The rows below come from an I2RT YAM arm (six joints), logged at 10 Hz.
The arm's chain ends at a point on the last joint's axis. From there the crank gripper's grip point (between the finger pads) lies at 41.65 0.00 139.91 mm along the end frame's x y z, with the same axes.
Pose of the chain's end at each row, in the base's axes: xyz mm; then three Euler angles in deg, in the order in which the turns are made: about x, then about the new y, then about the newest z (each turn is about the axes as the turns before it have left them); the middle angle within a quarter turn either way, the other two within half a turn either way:
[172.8 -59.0 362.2 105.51 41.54 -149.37]
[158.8 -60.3 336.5 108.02 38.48 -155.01]
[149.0 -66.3 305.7 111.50 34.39 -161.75]
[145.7 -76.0 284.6 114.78 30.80 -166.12]
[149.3 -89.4 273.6 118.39 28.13 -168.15]
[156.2 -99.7 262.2 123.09 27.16 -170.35]
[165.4 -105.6 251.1 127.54 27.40 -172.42]
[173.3 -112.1 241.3 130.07 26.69 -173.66]
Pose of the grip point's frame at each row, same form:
[238.8 -177.1 307.4 105.51 41.54 -149.37]
[216.3 -181.3 278.6 108.02 38.48 -155.01]
[195.4 -189.7 243.1 111.50 34.39 -161.75]
[182.6 -199.7 216.5 114.78 30.80 -166.12]
[179.3 -210.8 198.3 118.39 28.13 -168.15]
[183.5 -215.9 178.2 123.09 27.16 -170.35]
[193.1 -215.8 159.5 127.54 27.40 -172.42]
[199.2 -219.0 145.3 130.07 26.69 -173.66]

